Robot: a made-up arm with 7 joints.
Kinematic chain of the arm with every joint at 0, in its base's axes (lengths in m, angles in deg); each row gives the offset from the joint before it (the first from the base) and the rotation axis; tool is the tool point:
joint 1: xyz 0 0 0.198 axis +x
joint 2: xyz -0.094 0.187 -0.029 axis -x
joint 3: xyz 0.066 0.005 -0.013 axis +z
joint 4: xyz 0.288 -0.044 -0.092 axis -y
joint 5: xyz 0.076 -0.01 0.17 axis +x
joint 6: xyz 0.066 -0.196 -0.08 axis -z
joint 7: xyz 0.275 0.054 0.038 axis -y
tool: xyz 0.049 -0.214 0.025
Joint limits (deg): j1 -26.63..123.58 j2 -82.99..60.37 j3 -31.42..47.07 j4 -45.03..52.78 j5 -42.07..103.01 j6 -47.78..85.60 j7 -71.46..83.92
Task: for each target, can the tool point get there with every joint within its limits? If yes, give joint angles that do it. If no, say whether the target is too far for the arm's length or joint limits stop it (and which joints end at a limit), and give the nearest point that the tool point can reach.
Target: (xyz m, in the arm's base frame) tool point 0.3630 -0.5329 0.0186
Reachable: yes | joints 10.93 1.79 -19.22 -17.28 1.35 37.98 -10.58
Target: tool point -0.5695 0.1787 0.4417
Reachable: no: joint limits stop it (at a limit: joint 1, joint 3, joint 4, joint 5, joint 6) | nearest point -0.3682 0.1814 0.4809 | short by 0.205 m
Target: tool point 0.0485 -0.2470 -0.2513
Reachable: yes | joints 23.59 -61.96 -15.02 36.82 -30.58 45.35 40.58
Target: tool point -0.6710 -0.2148 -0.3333
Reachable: no: joint limits stop it (at a limit: joint 2, joint 3, joint 4, joint 6) | nearest point -0.3428 -0.1610 -0.2003 | short by 0.358 m
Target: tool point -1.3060 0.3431 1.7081
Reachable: no: too far | nearest point -0.2781 0.1339 0.7872 | short by 1.396 m
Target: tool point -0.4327 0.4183 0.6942
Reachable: no: joint limits stop it (at a limit: joint 2, joint 3, joint 4, joint 5) | nearest point -0.3098 0.3638 0.6295 | short by 0.149 m
